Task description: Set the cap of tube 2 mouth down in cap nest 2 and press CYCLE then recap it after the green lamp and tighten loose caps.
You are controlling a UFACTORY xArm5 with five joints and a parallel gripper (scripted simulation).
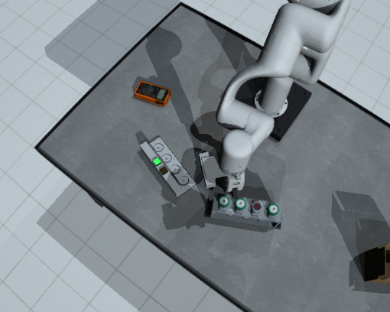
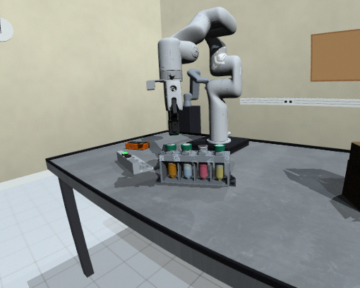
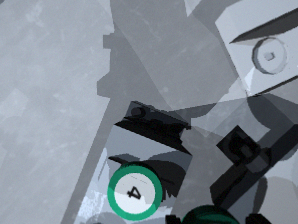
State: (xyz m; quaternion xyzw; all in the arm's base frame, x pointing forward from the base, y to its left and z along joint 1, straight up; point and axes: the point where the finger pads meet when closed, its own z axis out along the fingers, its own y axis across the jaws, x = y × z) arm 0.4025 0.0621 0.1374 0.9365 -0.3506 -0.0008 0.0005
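The tube 2's threaded neck is 11 cm to the left of my hand, 6 cm below it and 1 cm behind it. The rest, counted from my hand: key housing 12 cm below, 9 cm behind, 7 cm to the right; then green key 11 cm below, 11 cm behind, 9 cm to the right; then blue key 11 cm below, 11 cm behind, 4 cm to the right.
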